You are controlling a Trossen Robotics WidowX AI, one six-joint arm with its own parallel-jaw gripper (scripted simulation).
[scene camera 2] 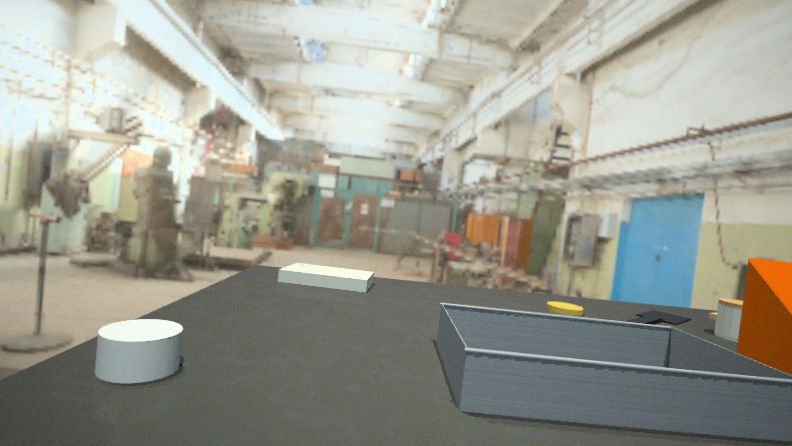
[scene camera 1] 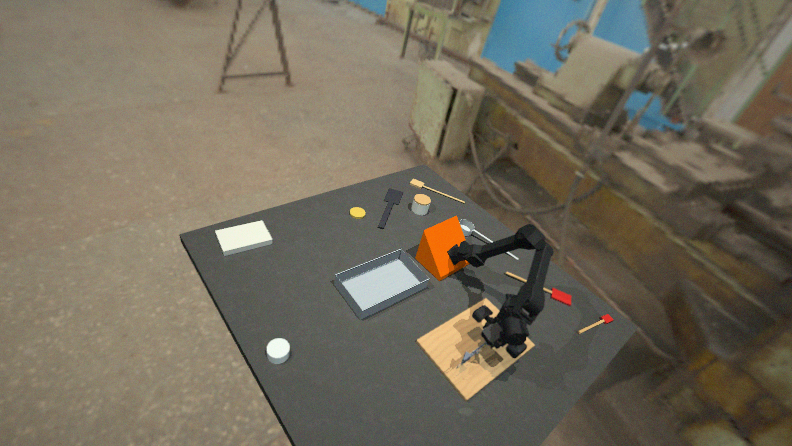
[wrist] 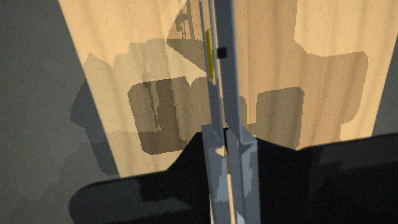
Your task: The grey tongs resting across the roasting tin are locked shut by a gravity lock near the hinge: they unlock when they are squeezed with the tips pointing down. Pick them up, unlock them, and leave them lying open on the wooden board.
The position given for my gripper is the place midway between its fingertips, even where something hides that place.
In view: my gripper (scene camera 1: 489, 344), a jar (scene camera 2: 728, 316) and a cream block (scene camera 2: 303, 274).
The cream block shows as well in scene camera 1 (scene camera 1: 241, 238). My gripper also shows in the wrist view (wrist: 212, 136). The wrist view misses the jar: it is out of frame. The wrist view does not show the cream block: it is out of frame.
